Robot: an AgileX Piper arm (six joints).
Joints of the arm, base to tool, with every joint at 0 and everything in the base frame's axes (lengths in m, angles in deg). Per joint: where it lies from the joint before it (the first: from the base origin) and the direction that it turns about. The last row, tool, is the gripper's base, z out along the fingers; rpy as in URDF.
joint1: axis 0 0 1 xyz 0.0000 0.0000 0.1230
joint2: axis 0 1 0 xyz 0.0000 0.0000 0.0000
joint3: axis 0 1 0 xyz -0.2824 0.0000 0.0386
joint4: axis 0.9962 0 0.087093 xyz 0.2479 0.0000 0.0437
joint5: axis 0 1 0 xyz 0.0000 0.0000 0.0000
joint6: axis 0.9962 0 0.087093 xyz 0.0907 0.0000 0.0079
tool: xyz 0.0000 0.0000 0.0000 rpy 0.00 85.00 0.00
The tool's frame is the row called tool.
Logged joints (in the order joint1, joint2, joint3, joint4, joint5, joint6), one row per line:
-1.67, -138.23, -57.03, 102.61, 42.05, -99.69
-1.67, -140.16, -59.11, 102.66, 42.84, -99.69
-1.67, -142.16, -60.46, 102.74, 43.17, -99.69
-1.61, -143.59, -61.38, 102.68, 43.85, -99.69
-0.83, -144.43, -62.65, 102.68, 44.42, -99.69
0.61, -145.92, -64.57, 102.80, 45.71, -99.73
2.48, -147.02, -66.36, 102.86, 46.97, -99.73
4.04, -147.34, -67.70, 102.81, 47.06, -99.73
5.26, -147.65, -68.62, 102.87, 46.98, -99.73
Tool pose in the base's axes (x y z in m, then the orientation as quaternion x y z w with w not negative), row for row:
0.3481, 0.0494, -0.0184, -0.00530, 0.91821, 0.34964, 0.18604
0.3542, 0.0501, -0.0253, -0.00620, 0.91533, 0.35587, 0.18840
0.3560, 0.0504, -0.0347, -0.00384, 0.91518, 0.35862, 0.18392
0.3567, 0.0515, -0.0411, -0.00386, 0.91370, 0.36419, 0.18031
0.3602, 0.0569, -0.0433, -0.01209, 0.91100, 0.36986, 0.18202
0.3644, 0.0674, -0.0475, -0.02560, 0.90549, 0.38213, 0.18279
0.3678, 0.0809, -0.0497, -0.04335, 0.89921, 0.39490, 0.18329
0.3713, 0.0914, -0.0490, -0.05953, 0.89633, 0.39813, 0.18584
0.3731, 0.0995, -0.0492, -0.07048, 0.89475, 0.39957, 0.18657
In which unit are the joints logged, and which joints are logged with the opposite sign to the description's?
The joints are logged in degrees. Opposite sign: joint2.
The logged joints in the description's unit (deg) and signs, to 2 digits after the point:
-1.67, 138.23, -57.03, 102.61, 42.05, -99.69
-1.67, 140.16, -59.11, 102.66, 42.84, -99.69
-1.67, 142.16, -60.46, 102.74, 43.17, -99.69
-1.61, 143.59, -61.38, 102.68, 43.85, -99.69
-0.83, 144.43, -62.65, 102.68, 44.42, -99.69
0.61, 145.92, -64.57, 102.80, 45.71, -99.73
2.48, 147.02, -66.36, 102.86, 46.97, -99.73
4.04, 147.34, -67.70, 102.81, 47.06, -99.73
5.26, 147.65, -68.62, 102.87, 46.98, -99.73

